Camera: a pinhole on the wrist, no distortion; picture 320 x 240 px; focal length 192.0 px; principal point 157.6 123.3 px. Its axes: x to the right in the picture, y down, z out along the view. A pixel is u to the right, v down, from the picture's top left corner.
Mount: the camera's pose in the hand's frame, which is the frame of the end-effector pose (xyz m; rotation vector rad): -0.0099 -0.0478 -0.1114 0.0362 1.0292 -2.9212
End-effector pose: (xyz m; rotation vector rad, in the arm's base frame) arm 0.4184 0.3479 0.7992 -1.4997 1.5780 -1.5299
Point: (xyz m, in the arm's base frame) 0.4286 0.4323 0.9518
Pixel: 192 224
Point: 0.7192 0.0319 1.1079
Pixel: 34 109
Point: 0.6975 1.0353 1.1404
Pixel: outside the picture
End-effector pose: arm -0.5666 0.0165 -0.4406 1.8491 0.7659 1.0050
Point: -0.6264 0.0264 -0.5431
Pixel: 240 98
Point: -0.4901 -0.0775 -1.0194
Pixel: 233 149
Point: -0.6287 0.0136 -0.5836
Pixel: 258 124
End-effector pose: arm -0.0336 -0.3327 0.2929 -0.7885 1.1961 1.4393
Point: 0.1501 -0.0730 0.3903
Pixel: 173 27
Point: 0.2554 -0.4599 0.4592
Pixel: outside the picture
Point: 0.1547 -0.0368 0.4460
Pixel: 190 14
